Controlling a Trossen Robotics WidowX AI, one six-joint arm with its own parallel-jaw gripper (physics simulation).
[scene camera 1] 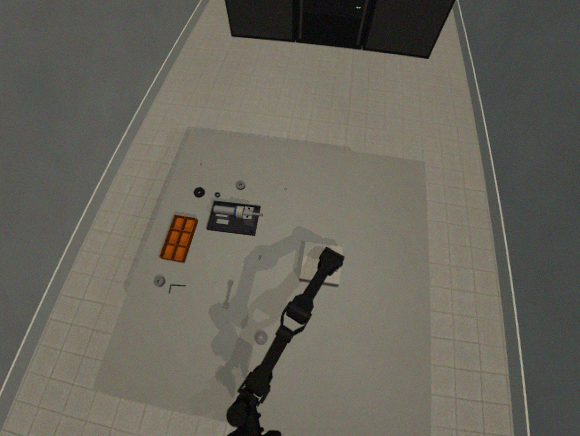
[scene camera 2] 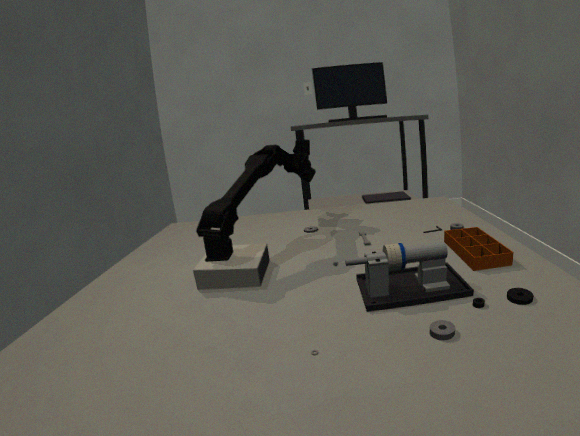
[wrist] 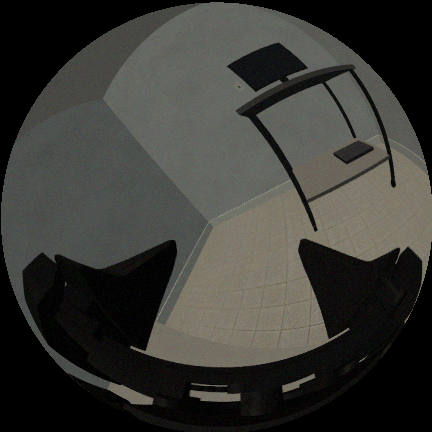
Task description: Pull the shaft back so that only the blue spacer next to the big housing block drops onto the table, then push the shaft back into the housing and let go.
One and the same spot on an orange compartment tray: (scene camera 2: 480, 251) is (scene camera 1: 182, 231).
